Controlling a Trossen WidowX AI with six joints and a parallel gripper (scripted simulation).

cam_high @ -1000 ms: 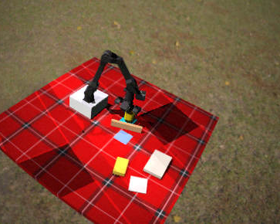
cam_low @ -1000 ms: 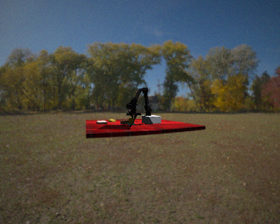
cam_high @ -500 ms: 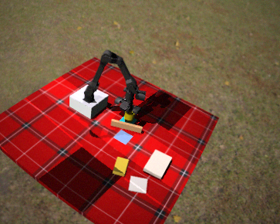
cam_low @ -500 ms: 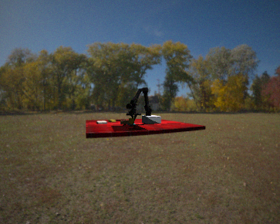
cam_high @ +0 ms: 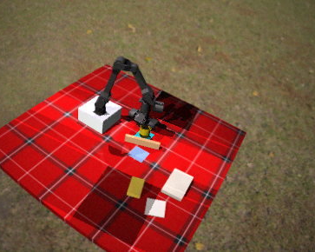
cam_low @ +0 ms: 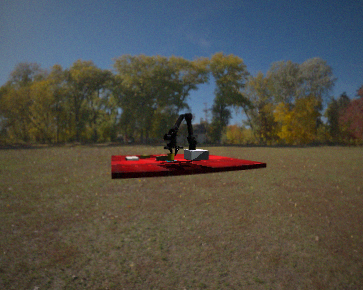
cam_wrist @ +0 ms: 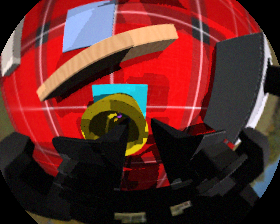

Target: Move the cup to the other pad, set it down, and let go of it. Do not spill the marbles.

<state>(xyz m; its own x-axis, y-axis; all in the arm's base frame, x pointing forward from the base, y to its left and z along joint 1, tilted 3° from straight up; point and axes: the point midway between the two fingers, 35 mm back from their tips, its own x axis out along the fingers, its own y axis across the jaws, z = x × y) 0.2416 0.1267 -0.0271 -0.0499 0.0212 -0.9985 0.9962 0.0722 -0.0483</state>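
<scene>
My gripper tip is 3 cm short of the yellow cup and 1 cm above it. Round my gripper tip: wooden bar (7 cm ahead, 7 cm to the right, 3 cm below); cyan pad (3 cm ahead, 5 cm below); blue pad (10 cm ahead, 15 cm to the right, 5 cm below).
</scene>
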